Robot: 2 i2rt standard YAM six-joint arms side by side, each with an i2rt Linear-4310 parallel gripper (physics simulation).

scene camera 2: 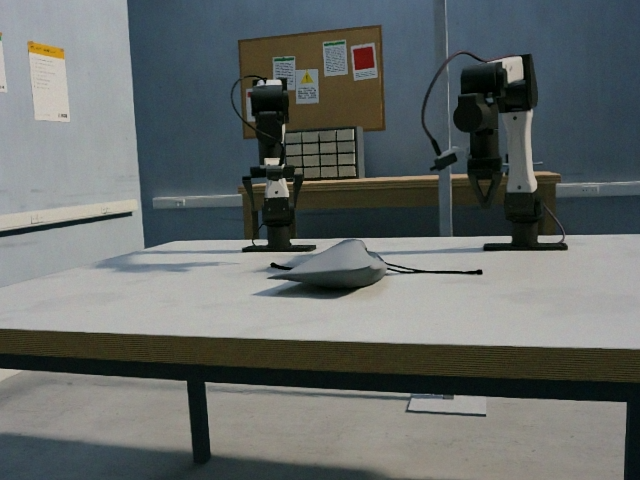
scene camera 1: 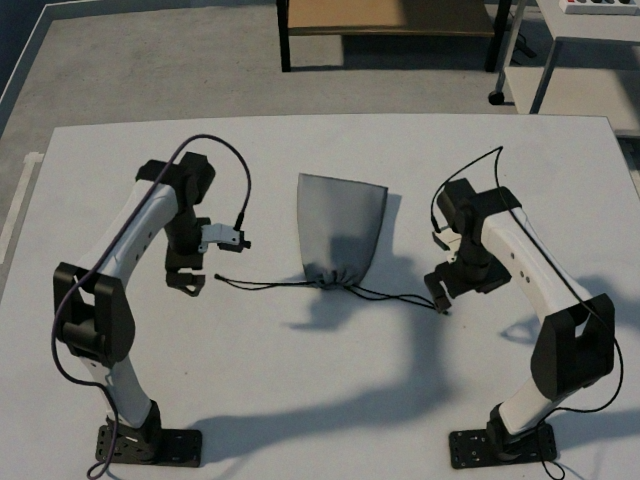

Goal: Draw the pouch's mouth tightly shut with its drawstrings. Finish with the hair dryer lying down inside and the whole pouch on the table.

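Note:
The grey pouch (scene camera 1: 338,227) (scene camera 2: 336,266) lies on the table, bulging, its mouth gathered into folds. The hair dryer does not show; the cloth hides what is inside. One black drawstring (scene camera 1: 218,277) (scene camera 2: 479,271) runs out towards my left gripper's side, the other drawstring (scene camera 1: 382,296) (scene camera 2: 275,265) towards my right gripper's side. My left gripper (scene camera 1: 193,292) (scene camera 2: 484,205) is shut and empty, above the table, apart from the cord end. My right gripper (scene camera 1: 465,297) (scene camera 2: 273,208) is open and empty, raised above the table; in scene camera 1 one finger overlaps the cord's end.
The white table (scene camera 1: 310,423) (scene camera 2: 413,315) carries both arm bases (scene camera 1: 180,447) (scene camera 1: 467,449). A cable loops from each arm. Behind the table in scene camera 1 stand a wooden bench (scene camera 1: 387,25) and a white trolley (scene camera 1: 594,28).

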